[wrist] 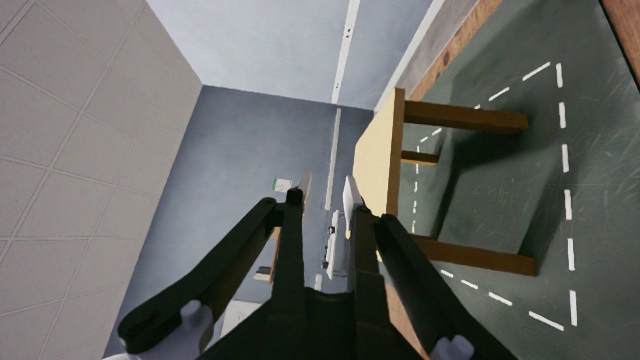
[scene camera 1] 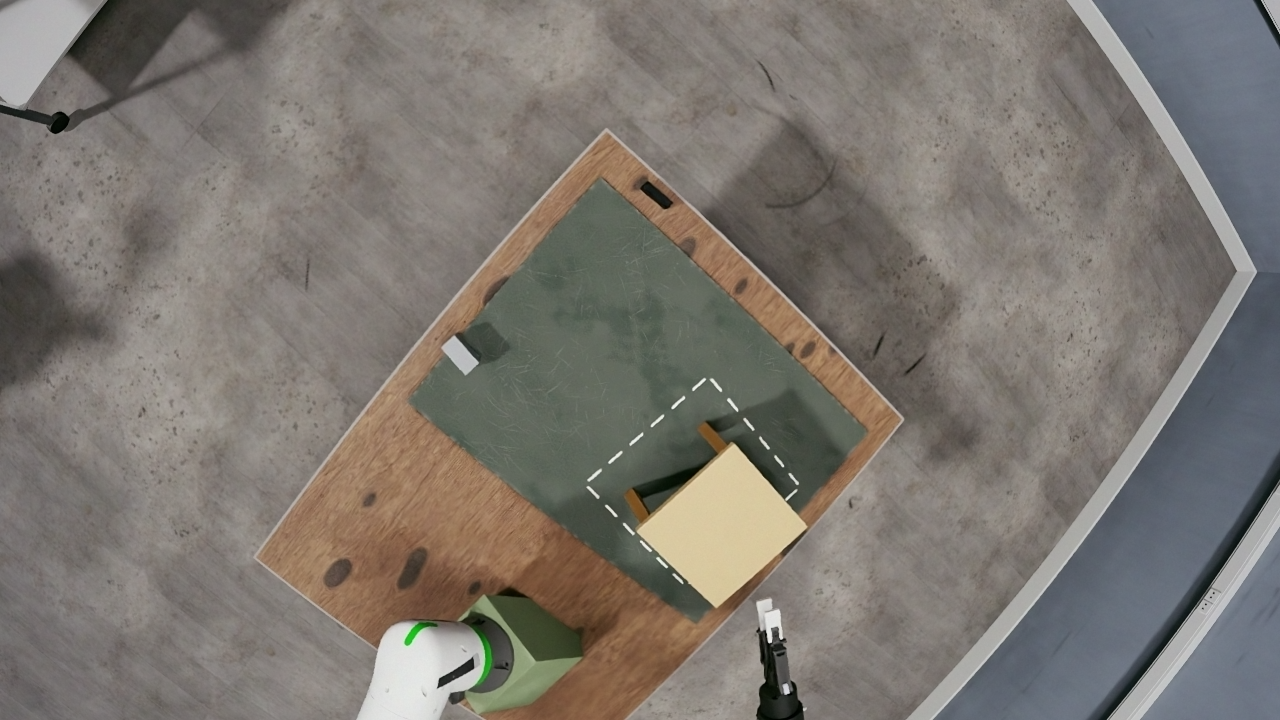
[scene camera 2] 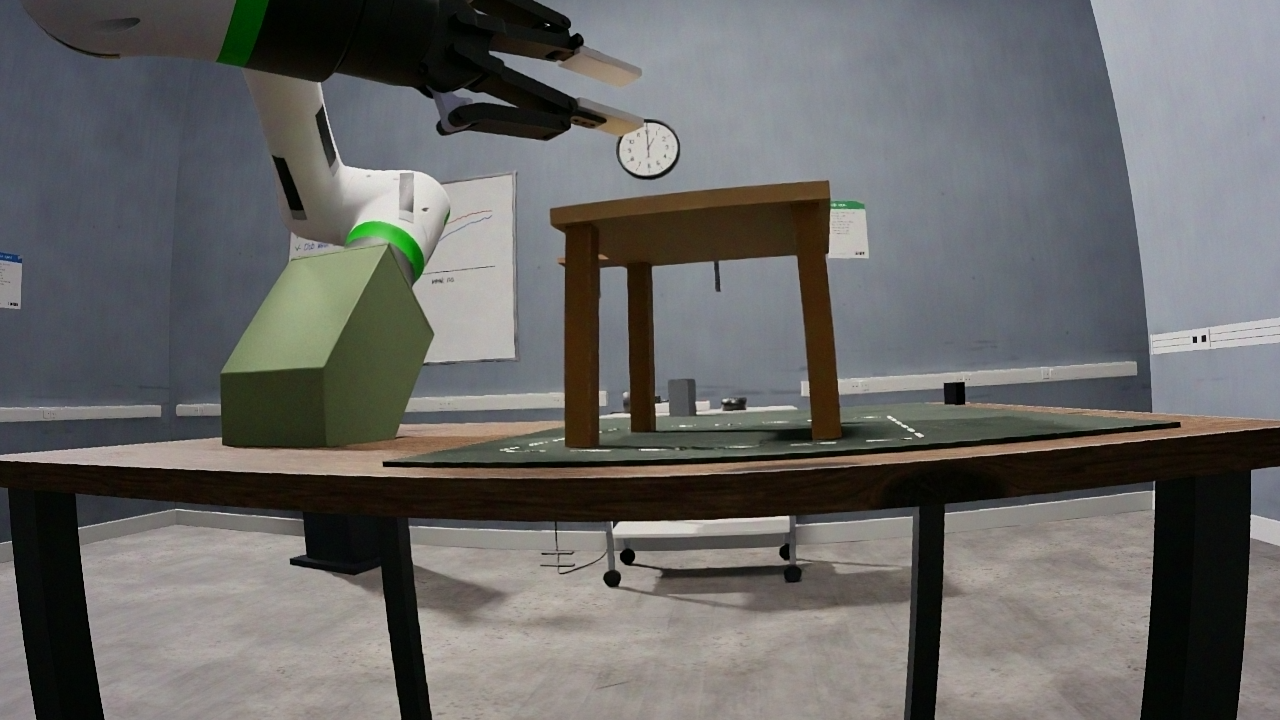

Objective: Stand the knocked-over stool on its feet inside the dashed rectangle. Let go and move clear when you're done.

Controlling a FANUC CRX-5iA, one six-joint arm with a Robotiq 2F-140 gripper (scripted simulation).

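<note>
My gripper is visible to me, and it shows in scene camera 1 and in the wrist view. I also see a small grey block and a wooden stool.
</note>
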